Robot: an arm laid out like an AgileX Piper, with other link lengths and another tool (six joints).
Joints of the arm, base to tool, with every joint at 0 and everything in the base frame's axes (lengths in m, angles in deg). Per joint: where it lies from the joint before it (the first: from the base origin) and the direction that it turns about. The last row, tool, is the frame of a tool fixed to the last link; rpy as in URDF.
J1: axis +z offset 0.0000 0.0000 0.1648
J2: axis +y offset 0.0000 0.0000 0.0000
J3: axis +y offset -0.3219 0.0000 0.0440
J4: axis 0.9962 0 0.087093 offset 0.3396 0.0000 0.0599
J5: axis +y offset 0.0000 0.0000 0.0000
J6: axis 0.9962 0 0.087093 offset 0.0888 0.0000 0.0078
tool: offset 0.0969 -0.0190 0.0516 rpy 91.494 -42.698 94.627
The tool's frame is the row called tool.
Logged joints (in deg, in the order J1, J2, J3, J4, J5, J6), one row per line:
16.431 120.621 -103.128 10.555 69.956 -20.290
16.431 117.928 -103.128 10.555 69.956 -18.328
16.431 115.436 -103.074 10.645 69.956 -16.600
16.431 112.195 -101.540 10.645 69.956 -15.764
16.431 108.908 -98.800 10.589 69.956 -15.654
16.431 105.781 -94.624 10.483 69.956 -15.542
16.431 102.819 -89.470 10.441 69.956 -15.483
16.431 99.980 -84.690 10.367 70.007 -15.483
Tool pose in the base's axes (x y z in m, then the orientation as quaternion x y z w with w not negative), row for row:
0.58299 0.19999 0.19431 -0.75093 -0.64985 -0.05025 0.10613
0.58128 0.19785 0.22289 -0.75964 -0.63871 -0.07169 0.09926
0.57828 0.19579 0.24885 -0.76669 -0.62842 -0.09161 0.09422
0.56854 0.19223 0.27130 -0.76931 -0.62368 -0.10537 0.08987
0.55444 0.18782 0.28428 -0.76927 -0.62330 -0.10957 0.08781
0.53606 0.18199 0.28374 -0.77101 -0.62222 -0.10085 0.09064
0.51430 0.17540 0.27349 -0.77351 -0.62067 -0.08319 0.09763
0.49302 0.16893 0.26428 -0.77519 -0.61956 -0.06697 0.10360
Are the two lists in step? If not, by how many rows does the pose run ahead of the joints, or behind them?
They are in step.
